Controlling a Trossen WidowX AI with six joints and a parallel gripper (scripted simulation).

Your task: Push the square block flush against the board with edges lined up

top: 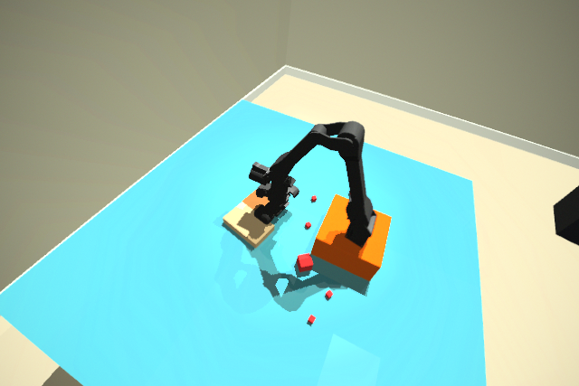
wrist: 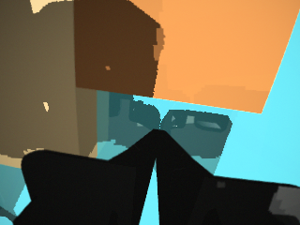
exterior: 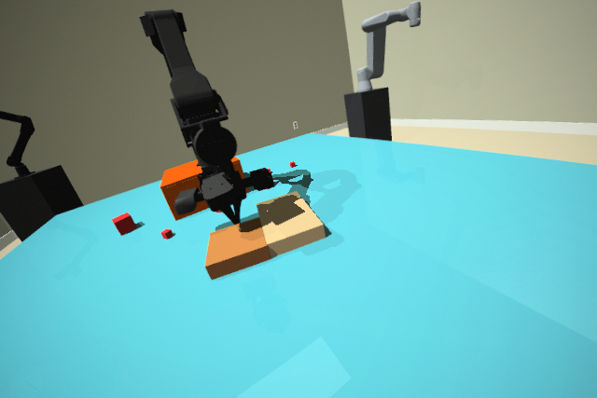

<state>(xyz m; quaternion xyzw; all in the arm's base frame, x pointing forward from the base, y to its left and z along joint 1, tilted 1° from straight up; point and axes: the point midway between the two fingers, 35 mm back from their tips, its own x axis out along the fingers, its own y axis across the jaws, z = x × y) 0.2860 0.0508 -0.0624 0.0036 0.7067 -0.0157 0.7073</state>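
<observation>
Right now the square block is 80 mm ahead of my gripper tip and 10 mm above it. The rest, counted from my gripper tip: tan board 100 mm to the left, 50 mm ahead, 10 mm above.
</observation>
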